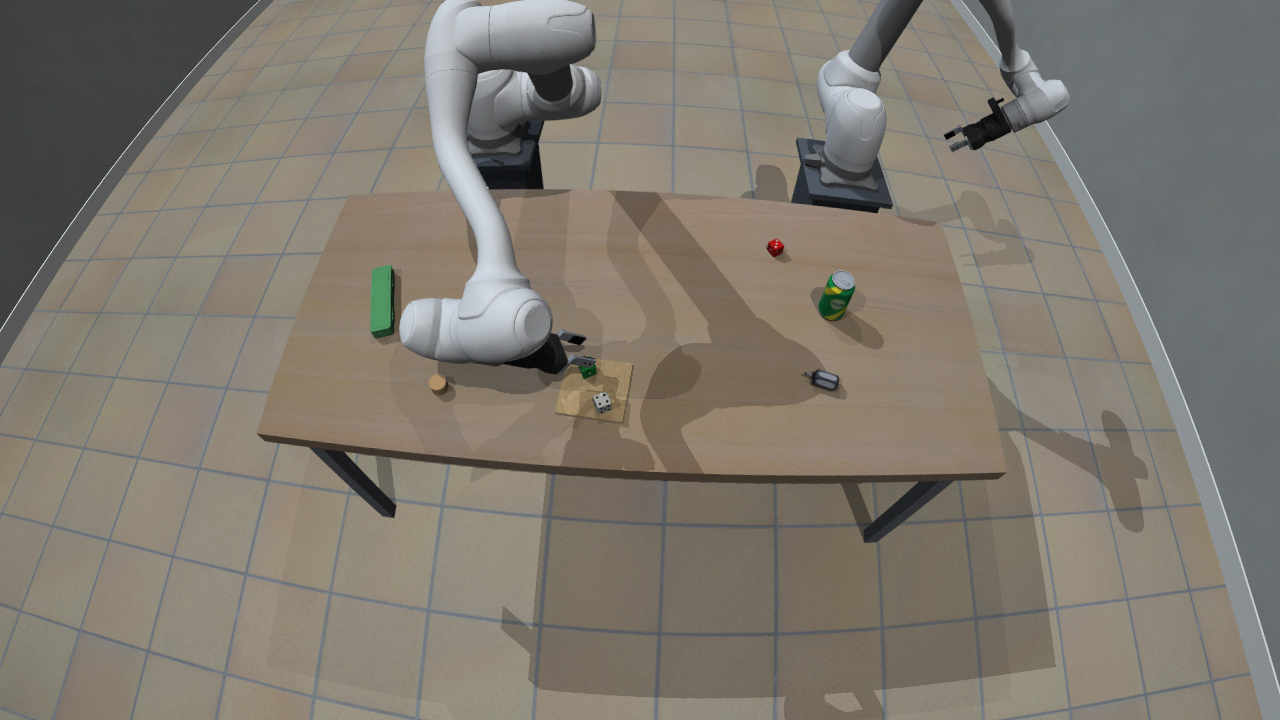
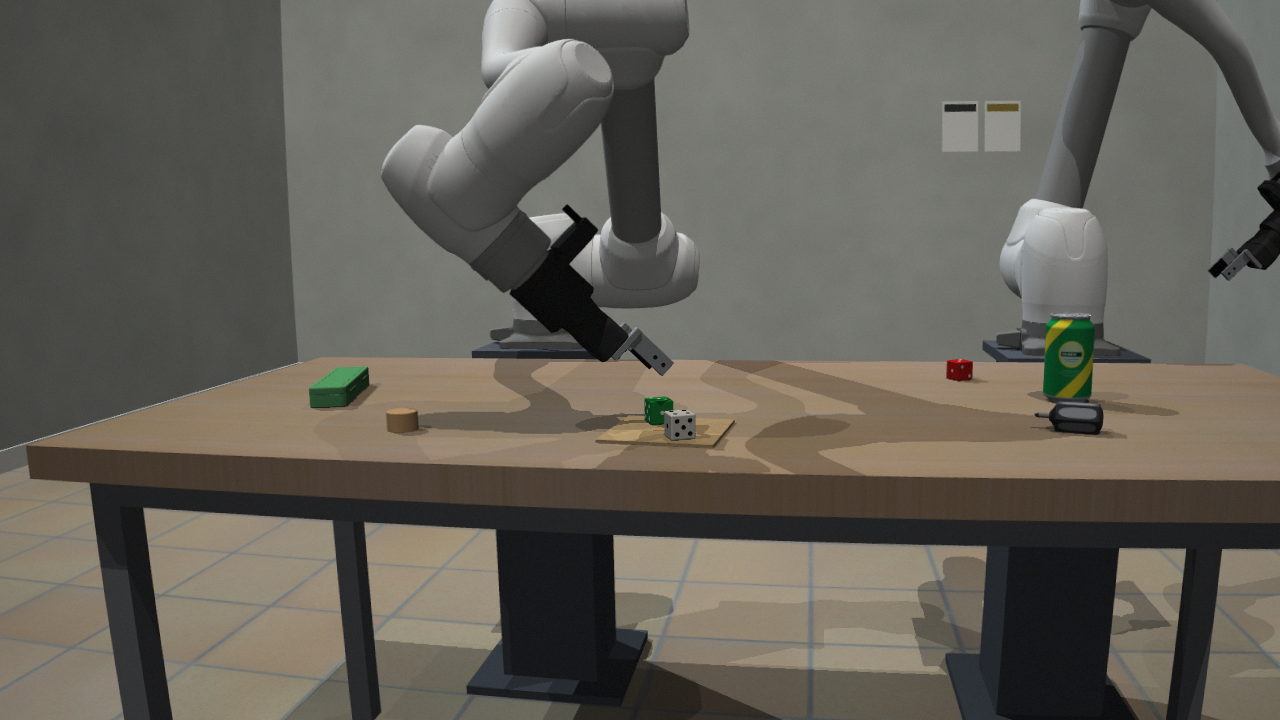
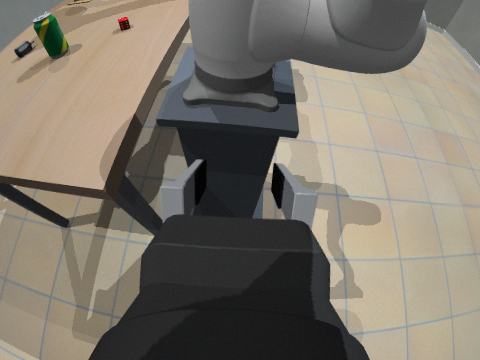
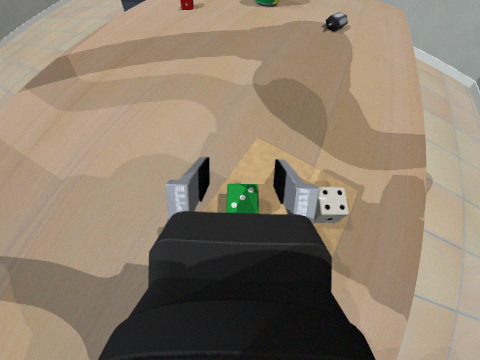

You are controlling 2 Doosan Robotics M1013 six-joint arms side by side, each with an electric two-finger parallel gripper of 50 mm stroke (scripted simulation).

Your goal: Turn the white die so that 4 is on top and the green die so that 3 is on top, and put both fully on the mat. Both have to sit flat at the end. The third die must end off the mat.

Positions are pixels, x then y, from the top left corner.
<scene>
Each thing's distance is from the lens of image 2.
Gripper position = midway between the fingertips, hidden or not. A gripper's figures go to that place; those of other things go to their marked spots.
my left gripper (image 2: 1218, 275): 208 cm
my right gripper (image 2: 660, 365): 118 cm
tan mat (image 2: 634, 430): 114 cm
white die (image 2: 678, 424): 108 cm
dark grey object (image 2: 1087, 418): 119 cm
</scene>
